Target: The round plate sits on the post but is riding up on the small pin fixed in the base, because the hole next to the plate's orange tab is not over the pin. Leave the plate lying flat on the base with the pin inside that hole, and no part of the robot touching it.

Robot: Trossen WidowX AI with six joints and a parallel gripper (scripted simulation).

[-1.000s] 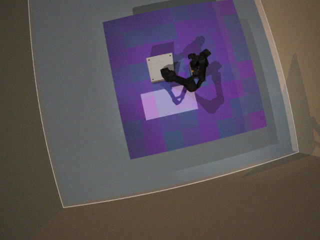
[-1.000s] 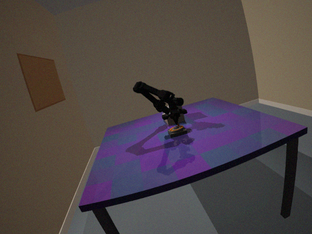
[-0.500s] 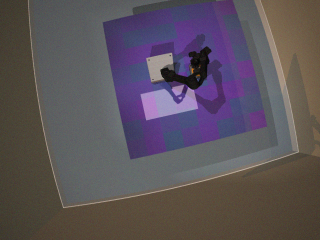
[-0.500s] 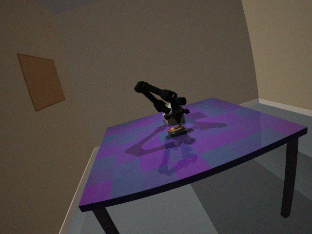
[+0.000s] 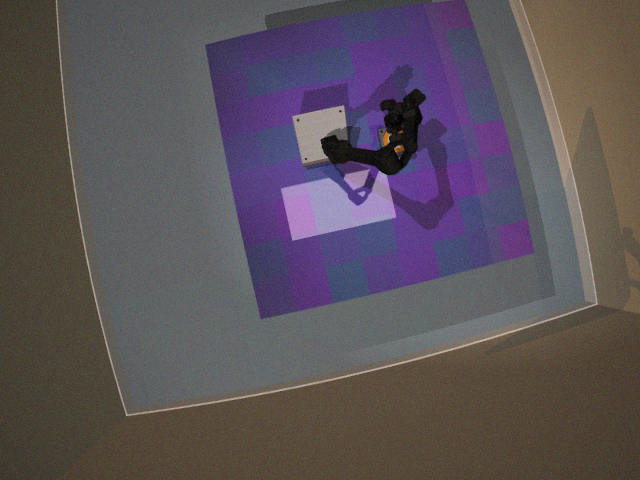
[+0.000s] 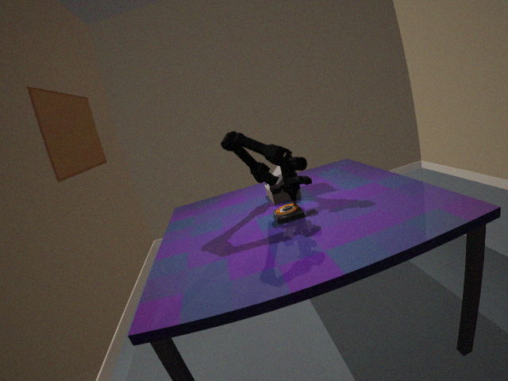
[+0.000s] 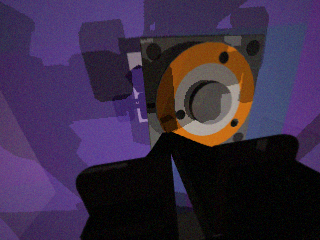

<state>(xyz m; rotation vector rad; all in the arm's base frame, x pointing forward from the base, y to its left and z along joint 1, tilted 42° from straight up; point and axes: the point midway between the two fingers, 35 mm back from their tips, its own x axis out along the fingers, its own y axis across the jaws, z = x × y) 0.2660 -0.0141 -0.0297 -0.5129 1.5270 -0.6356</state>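
Right now my gripper tip is 20 mm short of the grey square base, 50 mm to the left of it and 20 mm above it.
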